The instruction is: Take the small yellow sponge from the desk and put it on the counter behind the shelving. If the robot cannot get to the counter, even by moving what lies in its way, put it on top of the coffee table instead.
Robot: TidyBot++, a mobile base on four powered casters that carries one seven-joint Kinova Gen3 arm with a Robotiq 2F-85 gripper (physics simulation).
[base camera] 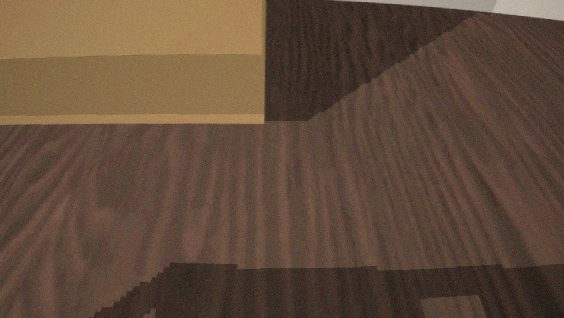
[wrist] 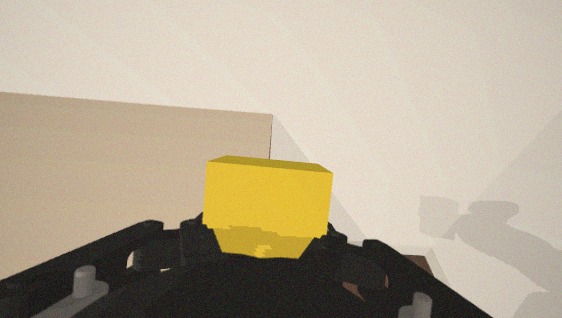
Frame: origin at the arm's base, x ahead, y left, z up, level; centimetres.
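Seen in the pictures: gripper, fingertip midpoint: [wrist: 266, 222].
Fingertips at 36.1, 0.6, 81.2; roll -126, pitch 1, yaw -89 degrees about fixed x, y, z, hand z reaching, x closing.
Offsets run from my fingertips to a thing's top centre, as dx, dy, dz. "spot": to the spot under its first point. Level surfaces: height alone.
The yellow sponge @[-2.2, +0.0, +6.2] [wrist: 267, 197] is held between the fingers of my gripper [wrist: 266, 222], which is shut on it, in the middle of the wrist view. Beyond it on the left is the pale wooden top of the counter @[dz -29.8] [wrist: 125, 165], which runs to a corner just above the sponge. In the wrist view the sponge overlaps the right end of this top; the height between them is hard to tell. In the base camera view the counter's tan front @[spot: +8.8, +15.8, -102.5] [base camera: 130, 30] stands at the upper left. The gripper does not show in that view.
A pale wall [wrist: 400, 100] rises behind and to the right of the counter, with a shadow of the arm on it. Dark wooden floor @[dz -120.8] [base camera: 300, 200] lies before the base and right of the counter. A white wall base [base camera: 530, 7] shows at the upper right.
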